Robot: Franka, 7 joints.
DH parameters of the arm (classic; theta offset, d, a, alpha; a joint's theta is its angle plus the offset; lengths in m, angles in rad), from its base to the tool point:
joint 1: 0 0.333 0 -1.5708
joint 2: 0 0 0 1.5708
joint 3: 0 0.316 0.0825 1.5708
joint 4: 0 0 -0.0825 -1.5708
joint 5: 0 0.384 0 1.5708
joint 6: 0 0 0.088 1.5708
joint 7: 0 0.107 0 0
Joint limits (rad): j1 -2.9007..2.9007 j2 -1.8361..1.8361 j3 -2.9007..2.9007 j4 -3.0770..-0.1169 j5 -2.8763..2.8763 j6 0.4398..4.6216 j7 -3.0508..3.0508
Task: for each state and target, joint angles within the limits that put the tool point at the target. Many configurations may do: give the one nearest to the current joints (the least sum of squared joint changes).
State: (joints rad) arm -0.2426 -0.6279 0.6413 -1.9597 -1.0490 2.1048 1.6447
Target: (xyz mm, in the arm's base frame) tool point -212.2 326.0 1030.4
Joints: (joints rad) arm -0.0735 -0.9378 0.6661 -1.1343 -1.0868 2.3062 1.6447
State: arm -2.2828 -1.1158 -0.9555 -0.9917 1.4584 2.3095 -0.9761
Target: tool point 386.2 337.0 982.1
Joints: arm -2.7946 -1.1369 -0.5472 -0.8741 1.4621 2.1327 -0.9761
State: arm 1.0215 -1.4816 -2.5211 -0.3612 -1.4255 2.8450 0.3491
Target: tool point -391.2 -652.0 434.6
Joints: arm 0.8642 -1.4985 -2.5140 -0.1169 -1.4535 3.6795 0.3491
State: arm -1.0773 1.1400 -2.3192 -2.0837 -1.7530 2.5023 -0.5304
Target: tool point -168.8 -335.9 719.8
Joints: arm -0.6238 1.6027 -2.3953 -2.2587 -1.7596 2.5183 -0.5304
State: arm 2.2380 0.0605 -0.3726 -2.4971 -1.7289 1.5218 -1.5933
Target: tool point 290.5 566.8 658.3
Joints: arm 1.8316 0.2153 -0.6800 -1.5972 -1.9425 1.7321 -1.5933
